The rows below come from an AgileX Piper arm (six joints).
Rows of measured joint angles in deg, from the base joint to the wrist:
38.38, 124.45, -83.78, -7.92, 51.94, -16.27
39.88, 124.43, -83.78, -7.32, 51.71, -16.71
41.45, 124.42, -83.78, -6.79, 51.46, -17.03
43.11, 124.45, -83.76, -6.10, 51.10, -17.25
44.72, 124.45, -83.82, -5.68, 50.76, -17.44
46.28, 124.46, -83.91, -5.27, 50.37, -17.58
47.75, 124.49, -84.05, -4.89, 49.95, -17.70
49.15, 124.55, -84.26, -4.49, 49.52, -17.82
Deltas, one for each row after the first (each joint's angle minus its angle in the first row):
1.50, -0.02, 0.00, 0.60, -0.23, -0.44
3.07, -0.03, 0.00, 1.13, -0.48, -0.76
4.73, 0.00, 0.02, 1.82, -0.84, -0.98
6.34, 0.00, -0.04, 2.24, -1.18, -1.17
7.90, 0.01, -0.13, 2.65, -1.57, -1.31
9.37, 0.04, -0.27, 3.03, -1.99, -1.43
10.77, 0.10, -0.48, 3.43, -2.42, -1.55

